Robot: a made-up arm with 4 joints.
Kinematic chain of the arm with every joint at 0, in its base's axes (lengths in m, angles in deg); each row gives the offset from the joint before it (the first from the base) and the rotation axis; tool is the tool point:
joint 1: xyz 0 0 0.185 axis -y
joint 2: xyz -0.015 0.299 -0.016 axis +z
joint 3: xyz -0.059 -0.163 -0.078 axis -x
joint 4: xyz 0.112 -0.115 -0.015 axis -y
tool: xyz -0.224 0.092 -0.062
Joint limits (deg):
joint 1: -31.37..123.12
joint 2: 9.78..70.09
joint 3: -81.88..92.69
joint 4: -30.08..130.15
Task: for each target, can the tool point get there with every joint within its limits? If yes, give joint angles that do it. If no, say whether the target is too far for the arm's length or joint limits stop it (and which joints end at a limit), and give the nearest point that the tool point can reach.
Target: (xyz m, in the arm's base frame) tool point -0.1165 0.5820 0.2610
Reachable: no: joint limits stop it (at a limit: joint 1, joint 3, joint 4) | nearest point 0.0630 0.5186 0.3400 | short by 0.206 m
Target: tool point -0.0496 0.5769 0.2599
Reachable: no: joint limits stop it (at a limit: joint 1, joint 2, joint 3, joint 4) | nearest point 0.0667 0.5219 0.3343 | short by 0.149 m
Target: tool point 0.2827 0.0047 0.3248
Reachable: yes | joints 67.85 32.57 57.08 74.56
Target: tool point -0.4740 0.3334 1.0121
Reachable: no: too far | nearest point -0.1518 0.3017 0.5674 | short by 0.550 m
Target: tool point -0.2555 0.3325 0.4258
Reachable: no: joint limits stop it (at a limit: joint 1, joint 3, joint 4) | nearest point -0.1521 0.3358 0.5356 | short by 0.151 m
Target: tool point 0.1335 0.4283 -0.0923
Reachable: yes | joints -2.79 58.01 -34.70 112.31
